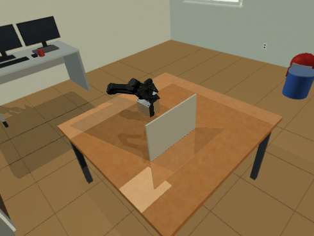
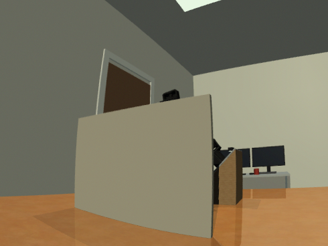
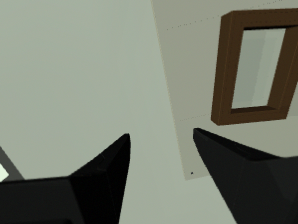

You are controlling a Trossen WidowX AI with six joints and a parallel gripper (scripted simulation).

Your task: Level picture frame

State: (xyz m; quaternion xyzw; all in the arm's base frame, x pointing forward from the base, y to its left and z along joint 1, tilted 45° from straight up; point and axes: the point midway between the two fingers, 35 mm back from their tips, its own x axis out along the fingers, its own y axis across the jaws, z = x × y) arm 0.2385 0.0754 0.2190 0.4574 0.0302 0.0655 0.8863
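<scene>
Right now the brown wooden picture frame is 13 cm ahead of my gripper tip, 1 cm to the left of it and 17 cm below it. From my gripper tip the other things lie so: wall panel: 14 cm ahead, 19 cm below.
</scene>
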